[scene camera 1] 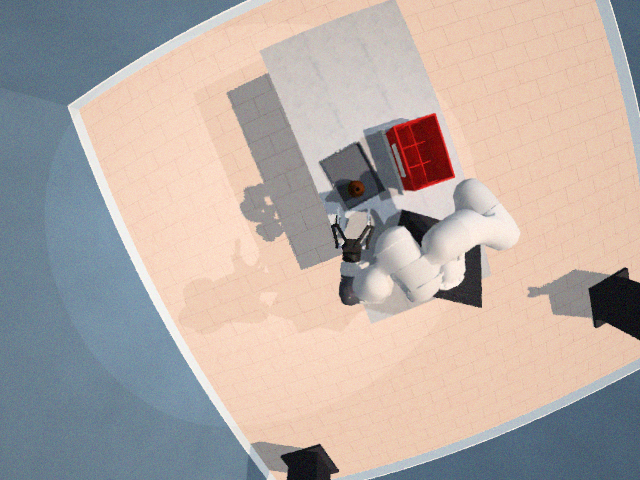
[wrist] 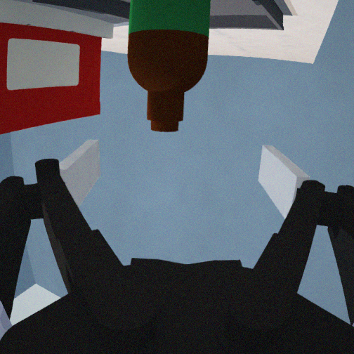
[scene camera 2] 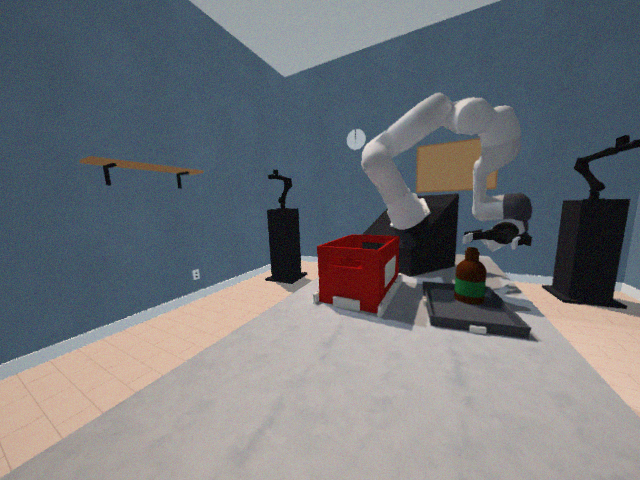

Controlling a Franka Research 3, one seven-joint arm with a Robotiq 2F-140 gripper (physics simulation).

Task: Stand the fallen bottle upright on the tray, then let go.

Observation:
In view: my gripper [scene camera 2: 487,242] and a brown bottle [scene camera 2: 470,280].
My gripper is seen too in scene camera 1 [scene camera 1: 353,207] and in the wrist view [wrist: 180,159].

